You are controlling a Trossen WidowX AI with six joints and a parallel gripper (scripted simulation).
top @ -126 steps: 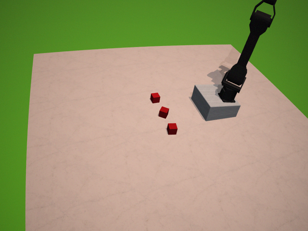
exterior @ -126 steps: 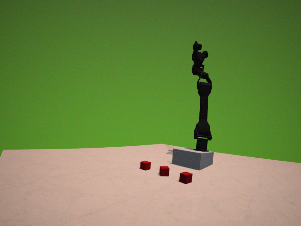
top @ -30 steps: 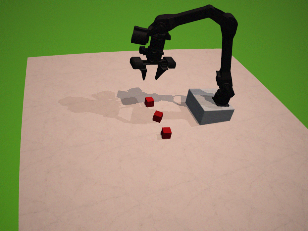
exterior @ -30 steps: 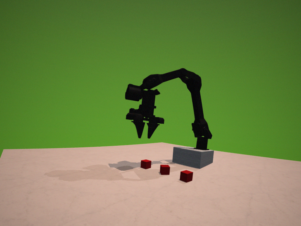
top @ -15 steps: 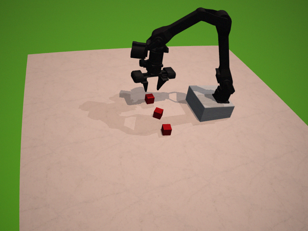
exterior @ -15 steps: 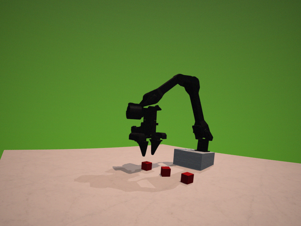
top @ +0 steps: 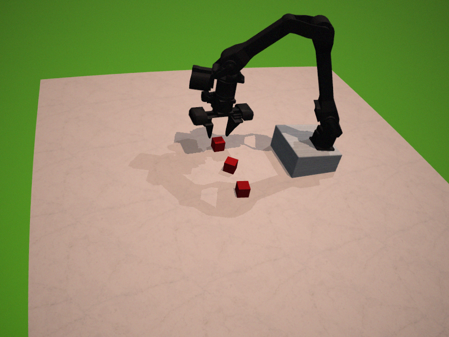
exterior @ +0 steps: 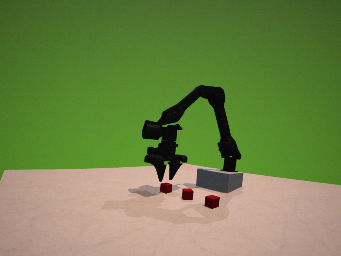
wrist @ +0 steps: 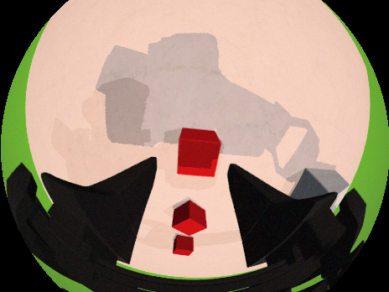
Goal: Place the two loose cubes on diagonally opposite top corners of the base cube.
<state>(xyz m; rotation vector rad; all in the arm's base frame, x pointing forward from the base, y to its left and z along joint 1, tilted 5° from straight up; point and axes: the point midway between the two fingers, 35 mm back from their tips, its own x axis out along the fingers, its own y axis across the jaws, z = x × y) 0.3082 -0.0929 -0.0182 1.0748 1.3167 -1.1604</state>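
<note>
Now: gripper tip 30 mm above the cube.
</note>
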